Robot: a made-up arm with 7 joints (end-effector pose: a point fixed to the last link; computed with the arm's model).
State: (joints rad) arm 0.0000 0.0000 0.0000 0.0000 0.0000 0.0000 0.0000
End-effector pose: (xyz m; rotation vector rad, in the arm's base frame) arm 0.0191 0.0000 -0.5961 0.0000 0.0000 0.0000
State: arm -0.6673 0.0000 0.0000 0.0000 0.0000 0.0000 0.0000
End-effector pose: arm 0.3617 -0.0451 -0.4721 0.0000 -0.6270 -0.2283
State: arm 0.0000 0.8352 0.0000 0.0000 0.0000 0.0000 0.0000
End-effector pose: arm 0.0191 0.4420 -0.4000 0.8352 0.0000 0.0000
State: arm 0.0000 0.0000 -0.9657 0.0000 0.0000 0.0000 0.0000
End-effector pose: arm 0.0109 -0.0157 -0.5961 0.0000 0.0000 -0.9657
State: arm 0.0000 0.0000 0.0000 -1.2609 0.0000 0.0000 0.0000
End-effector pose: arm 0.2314 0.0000 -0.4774 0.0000 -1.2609 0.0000
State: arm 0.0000 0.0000 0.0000 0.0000 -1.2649 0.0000 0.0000
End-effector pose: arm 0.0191 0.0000 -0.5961 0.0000 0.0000 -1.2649
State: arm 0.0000 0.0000 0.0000 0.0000 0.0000 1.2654 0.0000
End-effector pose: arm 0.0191 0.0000 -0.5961 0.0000 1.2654 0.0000
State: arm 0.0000 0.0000 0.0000 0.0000 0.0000 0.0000 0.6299
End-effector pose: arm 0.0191 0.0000 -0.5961 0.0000 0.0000 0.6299
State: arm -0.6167 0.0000 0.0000 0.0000 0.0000 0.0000 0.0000
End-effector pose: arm 0.3395 -0.0391 -0.4888 0.0000 -0.5795 -0.2109
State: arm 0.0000 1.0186 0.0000 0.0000 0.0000 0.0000 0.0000
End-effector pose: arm 0.0191 0.5075 -0.3127 1.0186 0.0000 0.0000
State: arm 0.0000 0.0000 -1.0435 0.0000 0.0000 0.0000 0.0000
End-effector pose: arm 0.0096 -0.0165 -0.5961 0.0000 0.0000 -1.0435
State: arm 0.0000 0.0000 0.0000 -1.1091 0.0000 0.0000 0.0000
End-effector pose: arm 0.2162 0.0000 -0.5047 0.0000 -1.1091 0.0000
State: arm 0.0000 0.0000 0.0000 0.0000 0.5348 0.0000 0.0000
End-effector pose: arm 0.0191 0.0000 -0.5961 0.0000 0.0000 0.5348
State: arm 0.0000 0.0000 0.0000 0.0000 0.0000 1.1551 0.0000
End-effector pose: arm 0.0191 0.0000 -0.5961 0.0000 1.1551 0.0000
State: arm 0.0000 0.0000 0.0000 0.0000 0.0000 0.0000 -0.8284
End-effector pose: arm 0.0191 0.0000 -0.5961 0.0000 0.0000 -0.8284
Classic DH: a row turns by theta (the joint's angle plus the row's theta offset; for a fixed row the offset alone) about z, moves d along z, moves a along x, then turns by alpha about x. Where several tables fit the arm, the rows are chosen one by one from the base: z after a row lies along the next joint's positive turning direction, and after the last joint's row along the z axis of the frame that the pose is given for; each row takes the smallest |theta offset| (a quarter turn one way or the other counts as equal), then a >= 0, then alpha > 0; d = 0 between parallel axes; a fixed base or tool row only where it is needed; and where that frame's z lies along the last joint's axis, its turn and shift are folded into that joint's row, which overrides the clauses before.
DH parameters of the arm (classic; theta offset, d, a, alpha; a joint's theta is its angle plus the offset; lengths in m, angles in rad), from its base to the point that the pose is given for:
base (fixed): 0 0 0 -1.2217
joint 1: 1.5708 0 0 1.5708
joint 2: 1.2217 0 0 -1.5708
joint 3: -1.5708 -0.3913 0.0439 -1.5708
joint 4: 0 0 -0.0248 1.5708
joint 5: 0 -0.2048 0 -1.5708
joint 6: 0 0 0 1.5708
joint 7: 0 0 0 0

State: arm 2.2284 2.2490 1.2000 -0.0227 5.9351 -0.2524 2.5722
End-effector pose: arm 0.1639 0.5708 0.0615 1.1107 -0.9693 0.6759
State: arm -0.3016 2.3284 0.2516 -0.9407 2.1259 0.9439 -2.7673
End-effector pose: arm 0.1041 0.3380 0.4426 1.8267 -0.1903 -1.8903
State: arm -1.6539 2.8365 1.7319 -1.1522 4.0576 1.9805 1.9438
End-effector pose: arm -0.5225 0.1487 -0.0300 0.3519 -0.7822 -0.7411
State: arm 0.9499 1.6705 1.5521 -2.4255 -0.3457 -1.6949 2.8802
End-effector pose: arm 0.1066 0.2516 0.1679 -0.6171 0.0380 -1.1364
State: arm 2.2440 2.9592 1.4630 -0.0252 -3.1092 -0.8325 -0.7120
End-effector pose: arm 0.4101 0.3776 -0.2141 1.1473 -1.5503 0.9895
